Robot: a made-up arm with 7 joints. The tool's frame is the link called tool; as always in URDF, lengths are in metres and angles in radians.
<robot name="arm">
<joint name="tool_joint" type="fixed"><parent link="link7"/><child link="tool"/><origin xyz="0 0 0" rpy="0 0 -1.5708"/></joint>
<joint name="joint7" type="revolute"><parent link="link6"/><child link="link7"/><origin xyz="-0.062 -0.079 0" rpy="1.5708 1.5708 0"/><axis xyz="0 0 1"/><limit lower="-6.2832" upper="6.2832" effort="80" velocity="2.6"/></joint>
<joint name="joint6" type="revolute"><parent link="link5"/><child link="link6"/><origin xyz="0 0 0" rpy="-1.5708 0 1.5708"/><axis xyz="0 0 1"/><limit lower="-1.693" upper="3.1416" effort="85" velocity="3"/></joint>
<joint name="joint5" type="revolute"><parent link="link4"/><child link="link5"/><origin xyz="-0.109 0.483 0" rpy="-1.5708 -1.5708 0"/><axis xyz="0 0 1"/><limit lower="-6.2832" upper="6.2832" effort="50" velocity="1.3"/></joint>
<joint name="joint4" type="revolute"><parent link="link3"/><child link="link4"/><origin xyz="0 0.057 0" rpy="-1.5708 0 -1.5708"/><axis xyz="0 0 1"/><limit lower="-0.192" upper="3.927" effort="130" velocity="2.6"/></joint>
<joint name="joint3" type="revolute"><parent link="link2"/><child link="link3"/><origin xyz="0 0.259 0" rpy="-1.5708 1.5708 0"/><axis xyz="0 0 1"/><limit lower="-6.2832" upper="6.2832" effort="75" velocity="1.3"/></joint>
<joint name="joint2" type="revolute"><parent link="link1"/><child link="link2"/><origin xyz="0 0 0" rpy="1.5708 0 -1.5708"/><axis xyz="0 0 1"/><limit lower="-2.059" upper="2.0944" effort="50" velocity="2.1"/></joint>
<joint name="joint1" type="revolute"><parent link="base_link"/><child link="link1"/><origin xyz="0 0 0.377" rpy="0 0 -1.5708"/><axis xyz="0 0 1"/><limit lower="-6.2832" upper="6.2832" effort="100" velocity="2.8"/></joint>
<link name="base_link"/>
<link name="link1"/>
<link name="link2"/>
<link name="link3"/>
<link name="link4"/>
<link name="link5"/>
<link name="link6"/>
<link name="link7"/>
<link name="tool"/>
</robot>
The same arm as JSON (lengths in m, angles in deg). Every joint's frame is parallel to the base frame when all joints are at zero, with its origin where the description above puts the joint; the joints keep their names.
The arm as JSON. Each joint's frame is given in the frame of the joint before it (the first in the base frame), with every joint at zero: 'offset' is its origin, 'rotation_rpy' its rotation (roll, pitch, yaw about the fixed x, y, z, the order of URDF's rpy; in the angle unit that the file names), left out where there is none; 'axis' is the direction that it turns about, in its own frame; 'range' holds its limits. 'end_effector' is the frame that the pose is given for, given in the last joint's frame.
{
  "length_unit": "m",
  "angle_unit": "deg",
  "chain": [
    {
      "id": "joint1",
      "offset": [
        0.0,
        0.0,
        0.377
      ],
      "axis": "+z",
      "range": [
        -360.0,
        360.0
      ]
    },
    {
      "id": "joint2",
      "offset": [
        0.0,
        0.0,
        0.0
      ],
      "axis": "+y",
      "range": [
        -117.97,
        120.0
      ]
    },
    {
      "id": "joint3",
      "offset": [
        0.0,
        0.0,
        0.259
      ],
      "axis": "+z",
      "range": [
        -360.0,
        360.0
      ]
    },
    {
      "id": "joint4",
      "offset": [
        0.057,
        0.0,
        0.0
      ],
      "axis": "-y",
      "range": [
        -11.0,
        225.0
      ]
    },
    {
      "id": "joint5",
      "offset": [
        0.109,
        0.0,
        -0.483
      ],
      "axis": "-z",
      "range": [
        -360.0,
        360.0
      ]
    },
    {
      "id": "joint6",
      "offset": [
        0.0,
        0.0,
        0.0
      ],
      "axis": "+y",
      "range": [
        -97.0,
        180.0
      ]
    },
    {
      "id": "joint7",
      "offset": [
        0.062,
        0.0,
        -0.079
      ],
      "axis": "-z",
      "range": [
        -360.0,
        360.0
      ]
    }
  ],
  "end_effector": {
    "offset": [
      0.0,
      0.0,
      0.0
    ],
    "rotation_rpy": [
      -180.0,
      0.0,
      0.0
    ]
  }
}

